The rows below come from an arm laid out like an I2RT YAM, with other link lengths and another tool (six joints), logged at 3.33 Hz.
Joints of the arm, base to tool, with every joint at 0 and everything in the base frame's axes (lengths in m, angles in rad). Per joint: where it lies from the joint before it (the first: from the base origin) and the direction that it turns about. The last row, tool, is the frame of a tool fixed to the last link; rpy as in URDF.
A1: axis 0 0 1 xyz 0.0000 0.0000 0.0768
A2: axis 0 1 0 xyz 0.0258 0.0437 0.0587
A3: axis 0 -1 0 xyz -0.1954 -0.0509 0.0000
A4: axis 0 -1 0 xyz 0.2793 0.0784 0.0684
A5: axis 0 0 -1 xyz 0.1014 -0.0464 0.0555
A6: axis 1 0 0 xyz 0.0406 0.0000 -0.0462
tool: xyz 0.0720 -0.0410 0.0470 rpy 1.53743 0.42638 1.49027
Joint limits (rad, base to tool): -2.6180..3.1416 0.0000..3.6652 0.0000..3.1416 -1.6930..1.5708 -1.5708..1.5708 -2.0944..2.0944
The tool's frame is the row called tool.
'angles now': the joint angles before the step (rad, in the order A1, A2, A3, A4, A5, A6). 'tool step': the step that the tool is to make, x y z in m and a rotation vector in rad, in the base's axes. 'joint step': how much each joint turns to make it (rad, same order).
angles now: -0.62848 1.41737 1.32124 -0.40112 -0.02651 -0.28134
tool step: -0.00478 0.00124 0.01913 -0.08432 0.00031 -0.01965
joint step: 0.00190 -0.02481 0.00112 0.02328 0.05034 -0.05112
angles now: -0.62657 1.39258 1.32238 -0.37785 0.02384 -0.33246
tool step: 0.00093 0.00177 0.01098 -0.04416 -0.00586 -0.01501
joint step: 0.00992 0.00040 0.01184 0.01984 0.03625 -0.01907
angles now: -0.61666 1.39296 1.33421 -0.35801 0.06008 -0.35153
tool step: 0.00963 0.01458 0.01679 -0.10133 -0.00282 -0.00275
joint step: 0.04502 0.00000 0.00192 0.06292 0.07515 -0.05875
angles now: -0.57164 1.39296 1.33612 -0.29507 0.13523 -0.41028
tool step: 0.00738 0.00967 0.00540 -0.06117 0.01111 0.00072
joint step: 0.02899 0.00574 -0.00343 0.03930 0.04578 -0.04577
